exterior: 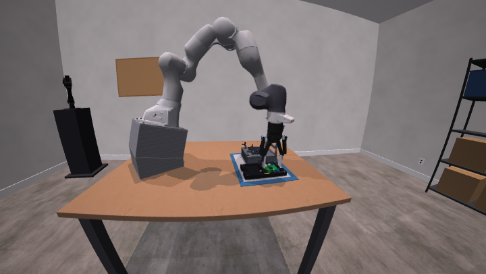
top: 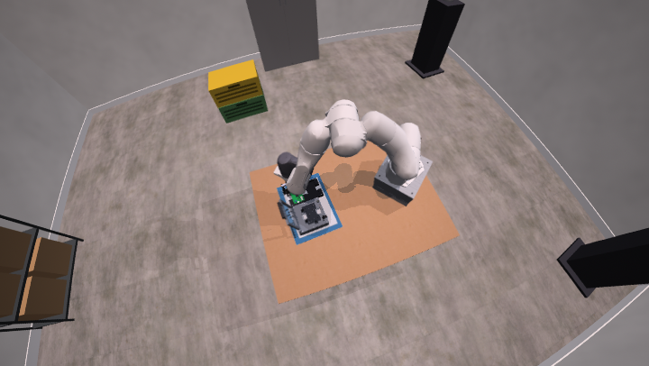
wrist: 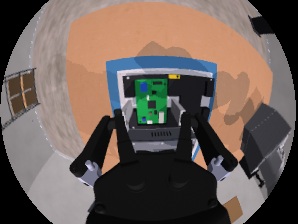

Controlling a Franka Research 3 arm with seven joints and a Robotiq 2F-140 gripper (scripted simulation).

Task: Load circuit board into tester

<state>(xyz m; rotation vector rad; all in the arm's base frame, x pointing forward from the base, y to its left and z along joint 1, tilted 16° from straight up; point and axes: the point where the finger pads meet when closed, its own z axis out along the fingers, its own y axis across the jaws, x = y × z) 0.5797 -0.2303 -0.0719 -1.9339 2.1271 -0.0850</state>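
The green circuit board is 4 cm below my hand. Also, from my hand: tester lid (16 cm to the left, 13 cm above, 10 cm ahead).
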